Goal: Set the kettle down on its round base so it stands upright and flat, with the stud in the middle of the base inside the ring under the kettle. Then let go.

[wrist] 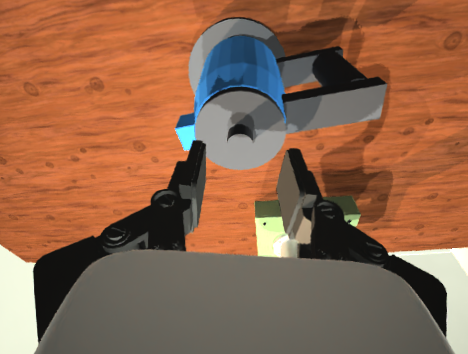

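The kettle (241,67) has a blue faceted body, a grey lid with a round knob (241,132) facing the camera, a grey and black handle on the right and a light blue spout on the left. A grey round disc (200,55), which looks like the base, shows behind the kettle's far end. The stud and the ring under the kettle are hidden, so their fit cannot be told. My gripper (243,164) is partly open with nothing between its fingers. The fingertips are on the camera side of the lid, one to each side of the knob and apart from it.
A pale green block (267,227) with small dark holes and a white rounded part lies behind the right finger at the lower right. The wooden table (100,165) ends near the lower edge of the view. Shadows fall to the right of the kettle.
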